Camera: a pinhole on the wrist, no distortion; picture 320 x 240 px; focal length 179.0 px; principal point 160.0 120.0 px. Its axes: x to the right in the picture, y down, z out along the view. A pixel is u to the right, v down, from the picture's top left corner.
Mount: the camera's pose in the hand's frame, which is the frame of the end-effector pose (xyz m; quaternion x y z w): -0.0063 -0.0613 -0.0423 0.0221 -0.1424 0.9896 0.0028
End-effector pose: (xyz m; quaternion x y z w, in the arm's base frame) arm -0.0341 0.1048 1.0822 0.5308 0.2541 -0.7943 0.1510
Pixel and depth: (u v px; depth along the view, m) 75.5 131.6 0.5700
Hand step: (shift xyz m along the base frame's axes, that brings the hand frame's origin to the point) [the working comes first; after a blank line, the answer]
In the camera's frame: -0.2691 0.0369 0.5700

-0.6123 -0.0508 -0.0530
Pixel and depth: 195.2 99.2 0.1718
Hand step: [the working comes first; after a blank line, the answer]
In the camera's frame: 0.0338 -0.0200 0.1718

-0.1327 0.0008 0.0917
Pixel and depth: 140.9 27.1 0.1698
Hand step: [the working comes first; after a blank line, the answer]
In the camera's frame: -0.0181 -0.0881 0.1698

-0.1311 -0.0606 0.0319
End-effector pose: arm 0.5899 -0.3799 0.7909 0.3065 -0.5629 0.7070 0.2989
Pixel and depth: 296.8 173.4 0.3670
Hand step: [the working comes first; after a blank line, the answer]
In the camera's frame: 0.2805 0.1095 0.3670

0.4078 -0.2555 0.0079
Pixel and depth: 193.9 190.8 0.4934
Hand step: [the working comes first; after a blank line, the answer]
In the camera's frame: 0.0934 0.1952 0.4934

0.3856 -0.3054 0.2431
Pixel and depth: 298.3 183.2 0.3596
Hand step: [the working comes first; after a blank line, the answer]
In the camera's frame: 0.2778 0.1270 0.3596

0.4166 -0.2407 0.0164
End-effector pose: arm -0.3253 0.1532 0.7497 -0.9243 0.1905 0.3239 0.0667
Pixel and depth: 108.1 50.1 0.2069
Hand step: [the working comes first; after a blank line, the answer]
In the camera's frame: -0.0600 -0.0808 0.2069

-0.0388 0.0625 -0.1772
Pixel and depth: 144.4 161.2 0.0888
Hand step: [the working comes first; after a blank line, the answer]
In the camera's frame: -0.0077 0.0204 0.0888

0.0244 0.1048 -0.0318
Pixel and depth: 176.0 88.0 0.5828
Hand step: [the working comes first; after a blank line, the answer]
In the camera's frame: 0.0521 -0.1042 0.5828

-0.2875 0.2606 -0.4081
